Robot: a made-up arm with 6 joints. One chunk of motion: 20 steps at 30 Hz.
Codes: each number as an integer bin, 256 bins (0 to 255) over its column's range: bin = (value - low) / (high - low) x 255, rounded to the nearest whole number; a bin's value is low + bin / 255 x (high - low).
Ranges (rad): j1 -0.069..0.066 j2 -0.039..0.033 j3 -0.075..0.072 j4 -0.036..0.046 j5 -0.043..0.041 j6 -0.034..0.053
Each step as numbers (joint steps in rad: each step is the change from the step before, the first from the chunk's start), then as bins.
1 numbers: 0.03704 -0.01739 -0.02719 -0.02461 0.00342 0.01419
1 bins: 200 77 83 35 141 141
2 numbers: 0.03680 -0.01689 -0.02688 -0.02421 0.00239 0.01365
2 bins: 200 78 83 37 138 140
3 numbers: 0.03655 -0.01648 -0.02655 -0.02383 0.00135 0.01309
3 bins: 199 80 84 38 135 138
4 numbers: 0.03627 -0.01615 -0.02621 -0.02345 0.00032 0.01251
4 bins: 199 81 85 39 132 136
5 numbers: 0.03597 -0.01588 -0.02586 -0.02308 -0.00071 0.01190
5 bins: 198 82 85 40 128 135
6 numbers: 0.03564 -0.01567 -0.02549 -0.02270 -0.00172 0.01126
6 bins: 198 83 86 41 125 133
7 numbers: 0.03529 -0.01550 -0.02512 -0.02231 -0.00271 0.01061
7 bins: 197 83 87 43 122 131
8 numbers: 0.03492 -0.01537 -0.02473 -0.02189 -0.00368 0.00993
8 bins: 196 84 87 44 119 129
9 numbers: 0.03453 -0.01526 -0.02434 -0.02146 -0.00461 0.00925
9 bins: 196 84 88 45 117 127
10 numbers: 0.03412 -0.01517 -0.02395 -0.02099 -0.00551 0.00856
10 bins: 195 84 89 47 114 125
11 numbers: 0.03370 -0.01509 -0.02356 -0.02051 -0.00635 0.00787
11 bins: 194 85 89 48 111 123
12 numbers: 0.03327 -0.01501 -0.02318 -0.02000 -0.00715 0.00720
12 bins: 193 85 90 50 109 121
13 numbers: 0.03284 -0.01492 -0.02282 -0.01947 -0.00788 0.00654
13 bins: 192 85 91 51 107 119
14 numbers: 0.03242 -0.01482 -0.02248 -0.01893 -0.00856 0.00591
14 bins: 192 86 91 53 105 117
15 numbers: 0.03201 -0.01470 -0.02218 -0.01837 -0.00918 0.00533
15 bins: 191 86 92 55 103 115
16 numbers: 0.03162 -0.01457 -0.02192 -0.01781 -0.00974 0.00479
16 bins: 190 87 92 57 101 114
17 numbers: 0.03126 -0.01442 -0.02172 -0.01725 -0.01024 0.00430
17 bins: 189 87 92 58 99 112
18 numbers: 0.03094 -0.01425 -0.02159 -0.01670 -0.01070 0.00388
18 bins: 189 88 93 60 98 111
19 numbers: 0.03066 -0.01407 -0.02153 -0.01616 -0.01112 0.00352
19 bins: 188 88 93 62 97 110
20 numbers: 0.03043 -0.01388 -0.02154 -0.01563 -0.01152 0.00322
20 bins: 188 89 93 63 96 109
